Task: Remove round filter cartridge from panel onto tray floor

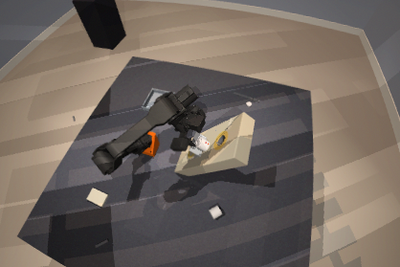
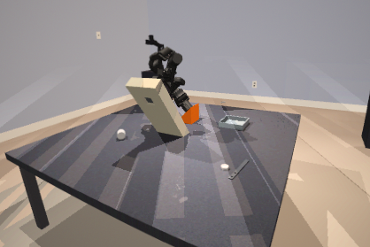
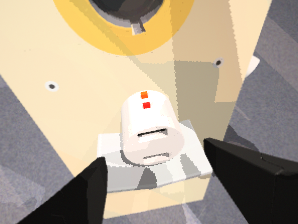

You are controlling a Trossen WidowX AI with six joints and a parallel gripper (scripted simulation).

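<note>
Right now the round filter cartridge is 2 cm ahead of my gripper tip and 3 cm below it. The rest, counted from my gripper tip: grey-blue tray: 34 cm behind, 27 cm to the left, 23 cm below; pale flat block: 40 cm behind, 34 cm to the right, 23 cm below; tan service panel: 6 cm ahead, 5 cm below.
</note>
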